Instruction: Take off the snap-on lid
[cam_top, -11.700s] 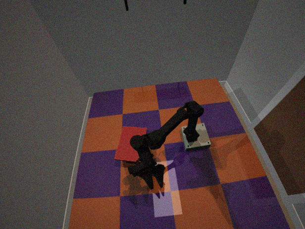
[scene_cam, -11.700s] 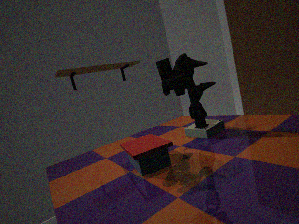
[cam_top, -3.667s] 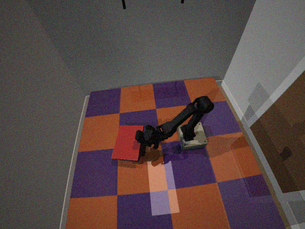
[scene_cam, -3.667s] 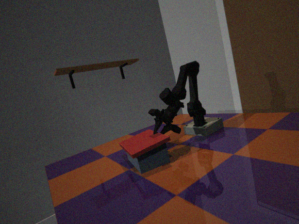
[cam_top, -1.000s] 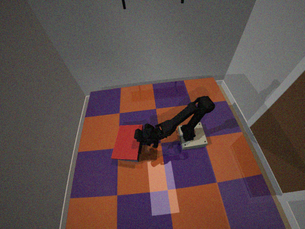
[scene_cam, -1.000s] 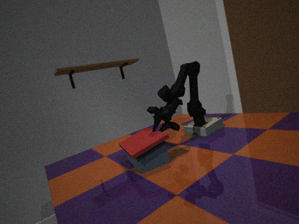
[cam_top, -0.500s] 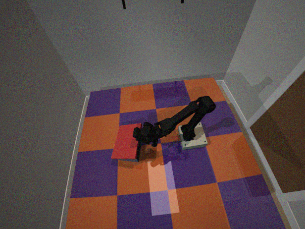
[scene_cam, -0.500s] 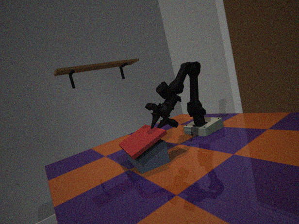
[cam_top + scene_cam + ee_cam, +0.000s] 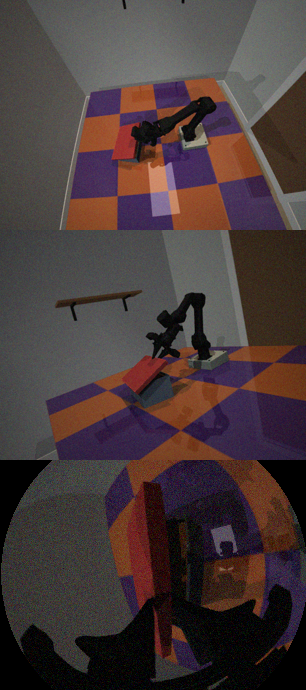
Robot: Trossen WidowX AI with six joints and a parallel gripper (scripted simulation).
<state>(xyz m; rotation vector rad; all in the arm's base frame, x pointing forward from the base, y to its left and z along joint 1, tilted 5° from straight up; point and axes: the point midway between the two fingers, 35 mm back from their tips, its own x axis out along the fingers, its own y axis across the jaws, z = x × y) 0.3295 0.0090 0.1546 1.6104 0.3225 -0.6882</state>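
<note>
Right now the red lid is 70 mm ahead of my gripper tip, 30 mm below it and 20 mm to the right of it. The rest, counted from my gripper tip: storage box: 110 mm below, 60 mm ahead, 10 mm to the right.
</note>
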